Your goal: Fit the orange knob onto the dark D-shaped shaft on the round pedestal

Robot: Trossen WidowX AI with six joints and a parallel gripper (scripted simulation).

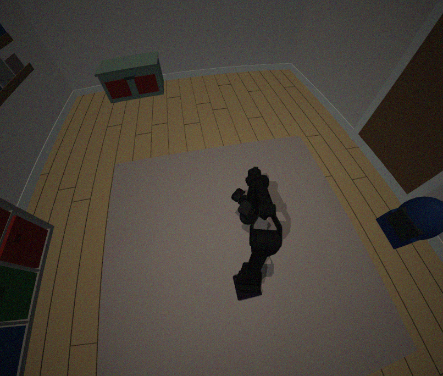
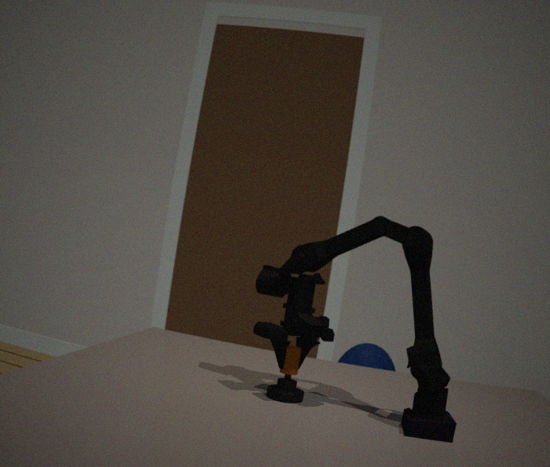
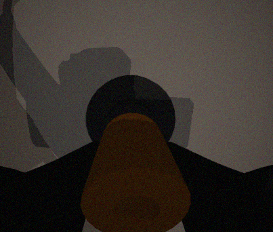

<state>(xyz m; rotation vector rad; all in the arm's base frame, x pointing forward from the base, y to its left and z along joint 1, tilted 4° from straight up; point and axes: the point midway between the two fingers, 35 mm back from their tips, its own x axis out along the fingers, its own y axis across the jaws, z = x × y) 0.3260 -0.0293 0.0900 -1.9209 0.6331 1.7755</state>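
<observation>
My gripper tip is 2 cm below the orange knob. Round my gripper tip: dark round pedestal: 4 cm below.
</observation>
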